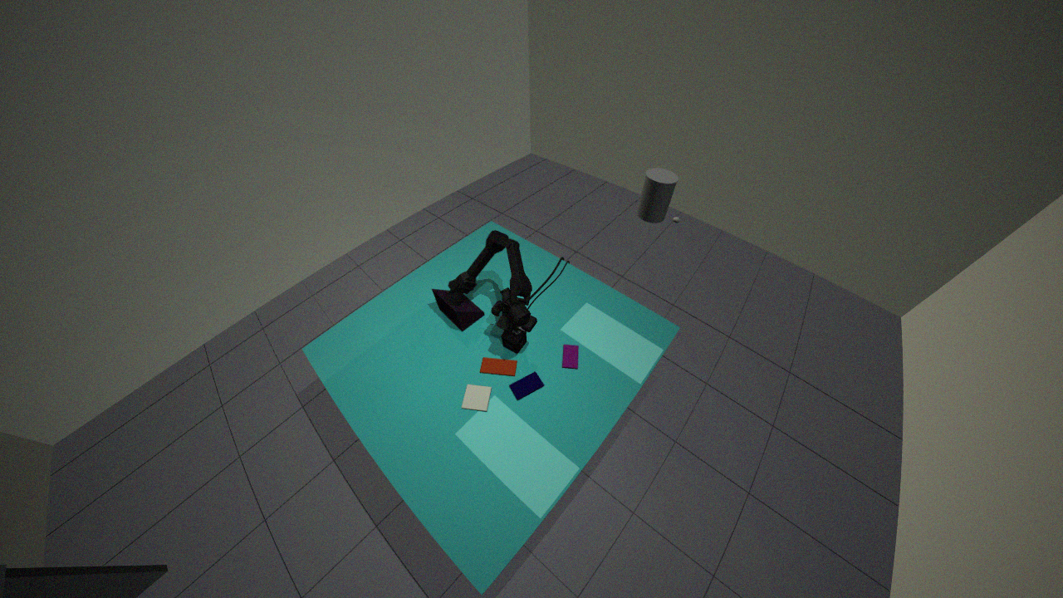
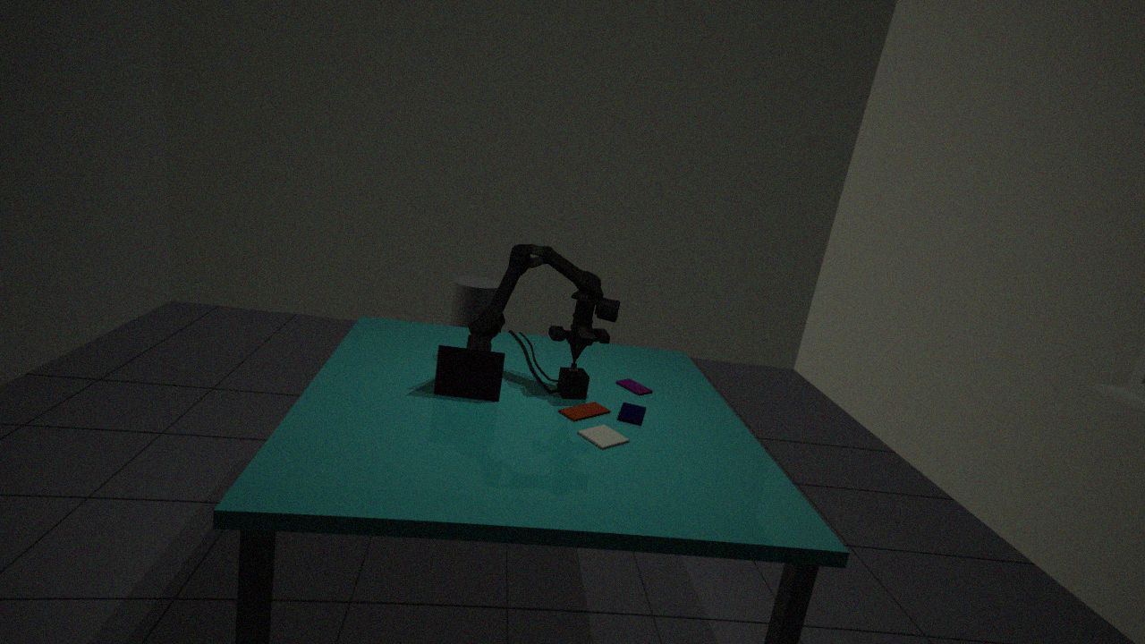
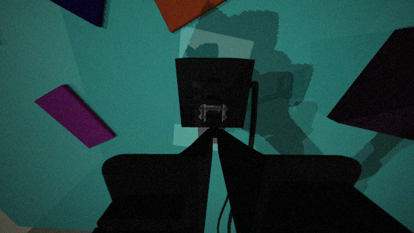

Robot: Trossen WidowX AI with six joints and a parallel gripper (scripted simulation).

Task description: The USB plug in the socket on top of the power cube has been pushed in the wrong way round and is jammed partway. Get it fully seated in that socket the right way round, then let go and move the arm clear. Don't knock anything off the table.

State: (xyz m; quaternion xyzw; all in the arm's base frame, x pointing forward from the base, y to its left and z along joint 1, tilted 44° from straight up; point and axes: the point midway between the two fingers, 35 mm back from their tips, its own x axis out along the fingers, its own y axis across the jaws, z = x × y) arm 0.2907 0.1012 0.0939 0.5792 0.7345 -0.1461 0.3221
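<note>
Now: the USB plug 20 mm below my gripper tip. The rest, counted from my gripper tip: pale socket (40 mm below); then dark blue card (200 mm ahead, 110 mm to the right, 110 mm below); then orange card (50 mm ahead, 150 mm to the right, 110 mm below).
</note>
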